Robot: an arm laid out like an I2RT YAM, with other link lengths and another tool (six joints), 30 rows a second.
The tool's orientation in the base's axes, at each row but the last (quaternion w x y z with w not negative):
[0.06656 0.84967 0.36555 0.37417]
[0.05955 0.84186 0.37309 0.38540]
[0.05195 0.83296 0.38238 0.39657]
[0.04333 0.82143 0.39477 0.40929]
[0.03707 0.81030 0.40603 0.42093]
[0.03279 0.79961 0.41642 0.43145]
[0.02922 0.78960 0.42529 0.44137]
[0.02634 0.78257 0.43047 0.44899]
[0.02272 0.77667 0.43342 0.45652]
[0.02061 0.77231 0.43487 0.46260]
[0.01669 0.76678 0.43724 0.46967]
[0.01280 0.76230 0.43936 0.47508]
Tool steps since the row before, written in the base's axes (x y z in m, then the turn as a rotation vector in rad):
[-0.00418 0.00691 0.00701 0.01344 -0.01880 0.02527]
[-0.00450 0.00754 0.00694 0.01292 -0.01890 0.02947]
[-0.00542 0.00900 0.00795 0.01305 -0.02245 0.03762]
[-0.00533 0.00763 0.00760 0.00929 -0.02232 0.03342]
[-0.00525 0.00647 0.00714 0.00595 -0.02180 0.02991]
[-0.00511 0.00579 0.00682 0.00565 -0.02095 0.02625]
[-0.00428 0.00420 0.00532 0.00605 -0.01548 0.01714]
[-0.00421 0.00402 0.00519 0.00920 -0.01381 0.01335]
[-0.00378 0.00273 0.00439 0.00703 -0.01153 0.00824]
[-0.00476 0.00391 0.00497 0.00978 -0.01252 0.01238]
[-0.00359 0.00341 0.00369 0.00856 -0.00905 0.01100]
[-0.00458 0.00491 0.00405 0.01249 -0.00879 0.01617]
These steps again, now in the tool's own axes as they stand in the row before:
[0.00686 -0.00468 -0.00674 0.00831 0.03106 -0.01179]
[0.00737 -0.00532 -0.00654 0.01056 0.03246 -0.01509]
[0.00891 -0.00645 -0.00725 0.01326 0.03820 -0.02131]
[0.00819 -0.00549 -0.00687 0.00934 0.03415 -0.02116]
[0.00746 -0.00474 -0.00651 0.00636 0.03030 -0.02113]
[0.00710 -0.00422 -0.00615 0.00444 0.02805 -0.01880]
[0.00544 -0.00319 -0.00494 0.00223 0.02099 -0.01116]
[0.00538 -0.00304 -0.00476 0.00153 0.02036 -0.00604]
[0.00414 -0.00228 -0.00433 -0.00086 0.01532 -0.00383]
[0.00524 -0.00338 -0.00488 0.00187 0.01953 -0.00455]
[0.00431 -0.00285 -0.00338 0.00306 0.01599 -0.00334]
[0.00549 -0.00426 -0.00364 0.00757 0.02067 -0.00318]

